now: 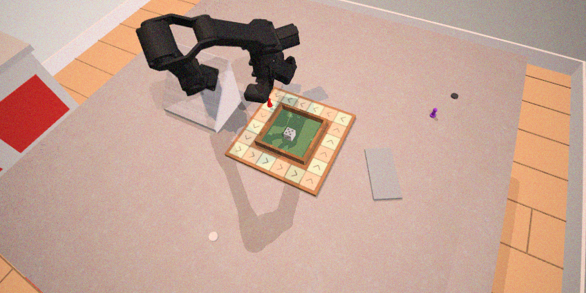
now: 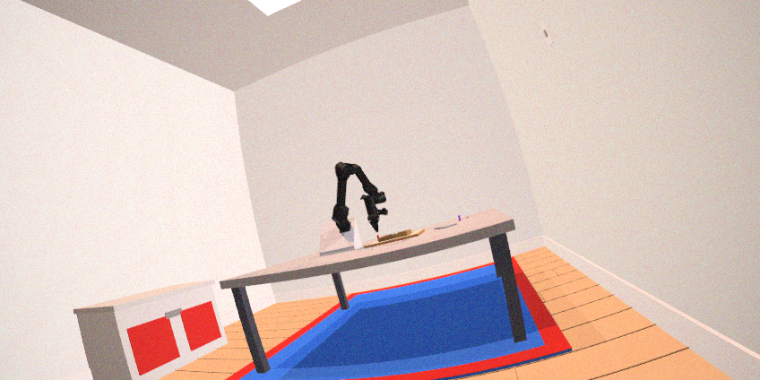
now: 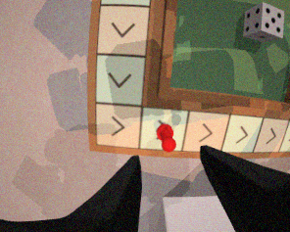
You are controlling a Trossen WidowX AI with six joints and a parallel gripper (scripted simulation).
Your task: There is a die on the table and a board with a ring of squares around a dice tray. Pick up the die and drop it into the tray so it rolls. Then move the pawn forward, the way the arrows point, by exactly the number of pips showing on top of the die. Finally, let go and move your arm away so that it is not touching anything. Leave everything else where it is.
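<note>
The red pawn is 40 mm below my gripper tip. Round my gripper tip: grey flat card 380 mm ahead, 80 mm to the right, 60 mm below; white die 110 mm ahead, 80 mm to the right, 40 mm below; dice tray 110 mm ahead, 70 mm to the right, 60 mm below.
</note>
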